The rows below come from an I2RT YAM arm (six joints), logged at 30 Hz.
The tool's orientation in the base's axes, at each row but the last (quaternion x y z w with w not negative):
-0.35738, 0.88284, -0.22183, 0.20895
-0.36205, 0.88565, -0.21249, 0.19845
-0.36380, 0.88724, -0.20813, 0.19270
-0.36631, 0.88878, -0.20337, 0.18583
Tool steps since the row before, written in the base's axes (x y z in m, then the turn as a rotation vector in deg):
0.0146, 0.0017, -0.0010, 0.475, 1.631, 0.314
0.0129, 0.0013, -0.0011, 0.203, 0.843, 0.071
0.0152, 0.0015, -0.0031, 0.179, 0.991, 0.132
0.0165, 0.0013, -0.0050, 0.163, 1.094, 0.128
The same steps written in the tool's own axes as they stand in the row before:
-0.0106, -0.0062, 0.0081, -1.559, 0.628, -0.400
-0.0092, -0.0058, 0.0071, -0.760, 0.396, -0.153
-0.0105, -0.0060, 0.0098, -0.863, 0.474, -0.249
-0.0110, -0.0062, 0.0119, -0.926, 0.552, -0.277

